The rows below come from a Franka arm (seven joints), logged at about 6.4 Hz.
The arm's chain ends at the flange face. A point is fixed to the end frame.
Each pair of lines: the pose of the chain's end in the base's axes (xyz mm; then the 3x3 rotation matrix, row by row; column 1 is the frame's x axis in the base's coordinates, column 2 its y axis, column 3 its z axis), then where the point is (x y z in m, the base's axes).
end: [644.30 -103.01 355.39], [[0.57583 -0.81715 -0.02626], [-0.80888 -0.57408 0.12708], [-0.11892 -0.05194 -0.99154]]
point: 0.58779 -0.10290 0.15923
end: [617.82 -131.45 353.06], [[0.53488 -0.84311 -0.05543], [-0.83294 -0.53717 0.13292], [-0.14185 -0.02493 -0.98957]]
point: 0.55451 -0.12789 0.15902
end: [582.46 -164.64 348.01], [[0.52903 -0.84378 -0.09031], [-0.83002 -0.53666 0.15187], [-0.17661 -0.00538 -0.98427]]
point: 0.51233 -0.15737 0.15643
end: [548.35 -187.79 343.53], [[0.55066 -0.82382 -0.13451], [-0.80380 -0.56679 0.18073], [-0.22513 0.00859 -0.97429]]
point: 0.47048 -0.17680 0.15515
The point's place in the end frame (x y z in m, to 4 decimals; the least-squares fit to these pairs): -0.0093 0.0563 0.1960
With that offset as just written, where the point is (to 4 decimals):
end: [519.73 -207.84 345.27], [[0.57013 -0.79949 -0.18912], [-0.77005 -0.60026 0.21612], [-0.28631 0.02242 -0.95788]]
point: 0.4323 -0.1921 0.1615
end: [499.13 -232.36 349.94], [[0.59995 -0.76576 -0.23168], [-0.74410 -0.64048 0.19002], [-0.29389 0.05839 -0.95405]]
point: 0.4050 -0.2243 0.1690
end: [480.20 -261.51 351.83], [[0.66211 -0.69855 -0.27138], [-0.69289 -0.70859 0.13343], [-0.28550 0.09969 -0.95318]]
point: 0.3815 -0.2688 0.1733
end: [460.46 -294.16 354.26], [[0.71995 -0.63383 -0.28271], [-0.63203 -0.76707 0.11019], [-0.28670 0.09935 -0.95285]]
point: 0.3627 -0.3099 0.1758
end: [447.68 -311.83 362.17], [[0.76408 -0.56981 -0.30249], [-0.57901 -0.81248 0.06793], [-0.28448 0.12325 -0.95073]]
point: 0.3492 -0.3389 0.1854
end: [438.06 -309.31 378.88], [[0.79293 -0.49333 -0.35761], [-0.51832 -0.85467 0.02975], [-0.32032 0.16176 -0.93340]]
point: 0.3328 -0.3468 0.2080
